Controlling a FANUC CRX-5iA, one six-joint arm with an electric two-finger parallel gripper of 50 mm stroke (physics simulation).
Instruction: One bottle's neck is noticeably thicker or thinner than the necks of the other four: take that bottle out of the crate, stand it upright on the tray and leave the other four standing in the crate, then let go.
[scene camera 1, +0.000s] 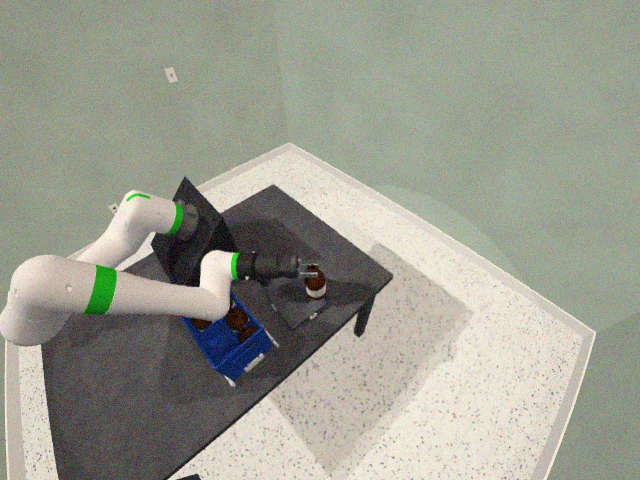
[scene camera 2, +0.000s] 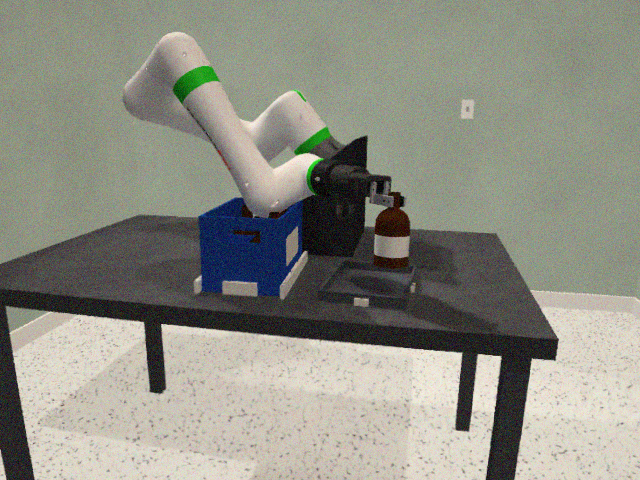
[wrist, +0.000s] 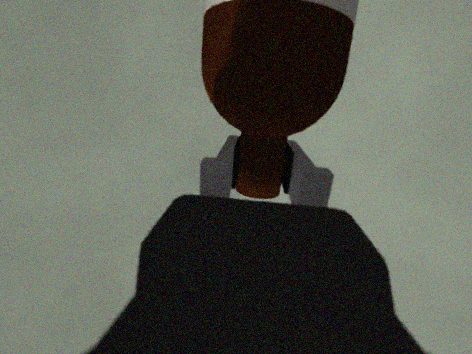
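Where they show: gripper, fingertip midpoint: (scene camera 1: 317, 270) (scene camera 2: 398, 202) (wrist: 260, 155); arm's base, origin of the base link: (scene camera 1: 187, 222).
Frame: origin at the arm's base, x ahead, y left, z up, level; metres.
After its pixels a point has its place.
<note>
A brown bottle (scene camera 1: 314, 283) @[x 0.549, y 0.183, z -0.059 m] (scene camera 2: 391, 222) @[x 0.562, y 0.201, z -0.068 m] (wrist: 275, 65) @[x 0.501, y 0.178, z -0.077 m] with a white label hangs upright from my gripper (scene camera 1: 313, 269) @[x 0.535, y 0.214, z -0.029 m] (scene camera 2: 393, 200) @[x 0.535, y 0.214, z -0.029 m] (wrist: 260, 155) @[x 0.535, y 0.214, z -0.029 m], which is shut on its neck from the side. In scene camera 2 its base appears slightly above the back right part of the dark tray (scene camera 1: 291, 308) @[x 0.480, y 0.108, z -0.246 m] (scene camera 2: 343, 284) @[x 0.446, y 0.096, z -0.246 m], with a shadow on the tray floor. The blue crate (scene camera 1: 235, 367) @[x 0.537, y -0.181, z -0.169 m] (scene camera 2: 227, 263) @[x 0.537, y -0.158, z -0.181 m] stands left of the tray. Brown bottles show inside it in scene camera 1, such as one bottle (scene camera 1: 237, 319) @[x 0.428, y -0.079, z -0.125 m] near the middle; the arm hides part of the crate, so I cannot count them all.
The white arm's elbow (scene camera 1: 214, 304) @[x 0.401, y -0.105, z -0.007 m] (scene camera 2: 261, 193) @[x 0.417, y -0.108, z -0.039 m] hangs low over the crate. A tall black box (scene camera 2: 333, 227) @[x 0.179, y 0.041, z -0.167 m] stands behind the crate and tray. White strips (scene camera 2: 239, 287) @[x 0.550, y -0.128, z -0.232 m] edge the crate's foot. The dark table's (scene camera 1: 129, 403) @[x 0.341, y -0.554, z -0.251 m] (scene camera 2: 103, 242) @[x 0.151, y -0.694, z -0.251 m] front edge runs close to the tray.
</note>
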